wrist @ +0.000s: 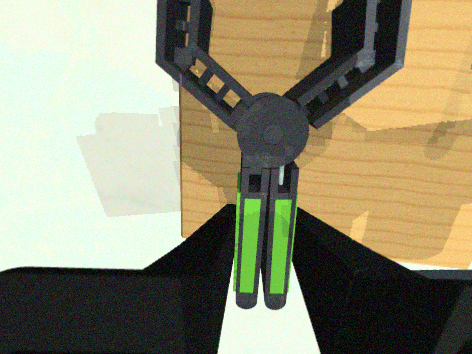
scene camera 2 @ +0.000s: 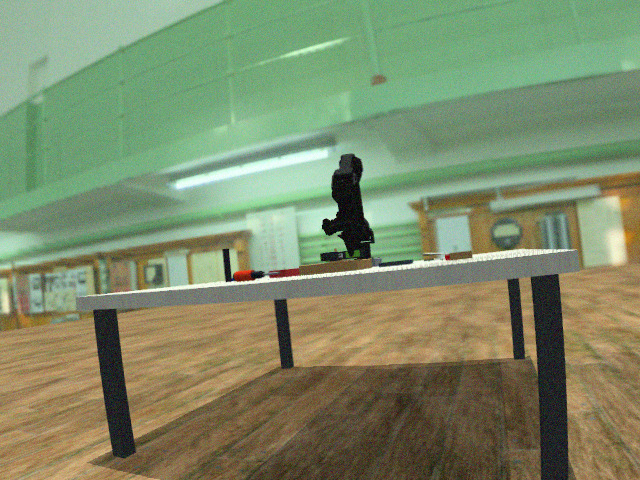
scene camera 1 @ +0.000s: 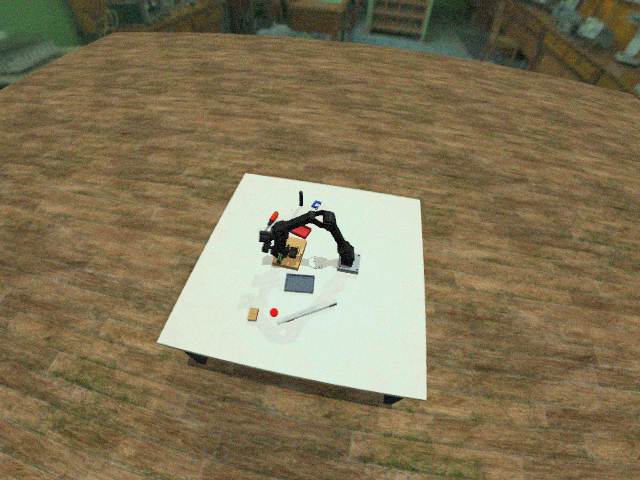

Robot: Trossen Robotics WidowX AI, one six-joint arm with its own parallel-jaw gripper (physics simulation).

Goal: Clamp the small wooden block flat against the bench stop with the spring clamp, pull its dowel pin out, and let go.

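Where they show: gripper, between the fingertips: [wrist: 260, 214] [scene camera 2: 352, 256] [scene camera 1: 280, 258]; arm's base, origin of its link: [scene camera 1: 347, 261].
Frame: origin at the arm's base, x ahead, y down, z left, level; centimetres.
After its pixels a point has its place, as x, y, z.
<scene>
My gripper [scene camera 1: 280, 256] {36.5, -0.9, 10.4} [scene camera 2: 353, 253] {36.5, -0.9, 10.4} [wrist: 260, 214] {36.5, -0.9, 10.4} is shut on the green-padded handles of the black spring clamp [scene camera 1: 293, 252] [scene camera 2: 332, 256] {40.2, -1.6, 5.1} [wrist: 272, 112] {37.0, -2.8, 5.7}. In the wrist view the clamp's handles lie side by side between the fingers and its jaws spread apart toward the top edge. The clamp is low over the wooden bench board [scene camera 1: 292, 264] {28.8, 0.1, 11.3} [scene camera 2: 336, 266] {40.7, 1.6, 6.4} [wrist: 400, 175] {30.6, 0.2, 8.0}; whether it touches the board I cannot tell. The jaw tips are cut off in the wrist view. The small block, its dowel pin and the bench stop cannot be made out; the arm and clamp cover that part of the board.
A dark tray [scene camera 1: 299, 283] {21.9, 3.1, 20.0} lies beside the board, and a red tray [scene camera 1: 301, 230] {32.7, 3.2, -15.9} behind it. Around them are a screwdriver [scene camera 1: 273, 217] {52.2, 0.2, -18.4} [scene camera 2: 248, 275] {54.6, 1.6, -17.3}, an upright black post [scene camera 1: 300, 198] {40.0, -3.8, -36.1} [scene camera 2: 226, 264] {41.0, -3.0, -36.6}, a blue piece [scene camera 1: 316, 204] {31.1, 2.6, -41.0}, a red ball [scene camera 1: 273, 312] {28.9, 1.7, 40.5} and a loose tan block [scene camera 1: 252, 314] {38.4, 1.2, 45.0}.
</scene>
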